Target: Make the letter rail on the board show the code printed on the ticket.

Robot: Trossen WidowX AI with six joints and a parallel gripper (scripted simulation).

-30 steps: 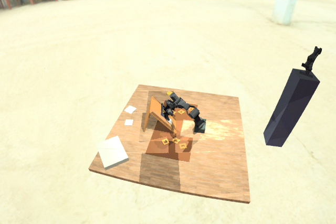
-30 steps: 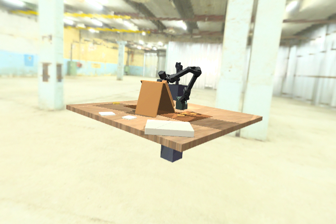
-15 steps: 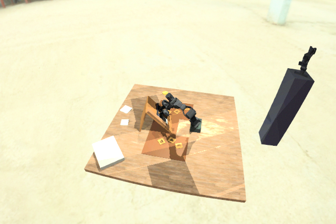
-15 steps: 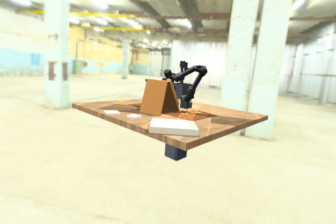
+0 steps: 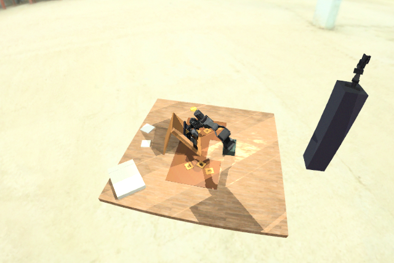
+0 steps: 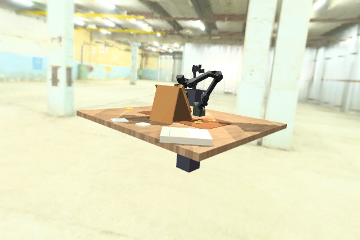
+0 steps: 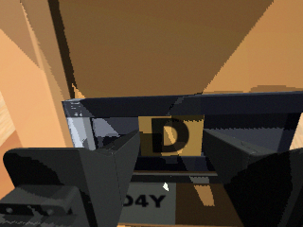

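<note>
Now: the white ticket 6 cm behind my gripper tip, 2 cm to the left of it and 7 cm below it. Also, from my gripper tip: yellow disc (5 cm ahead, 53 cm to the right, 15 cm below); brown mat (15 cm behind, 15 cm below); yellow letter tile (right at my gripper tip).
</note>
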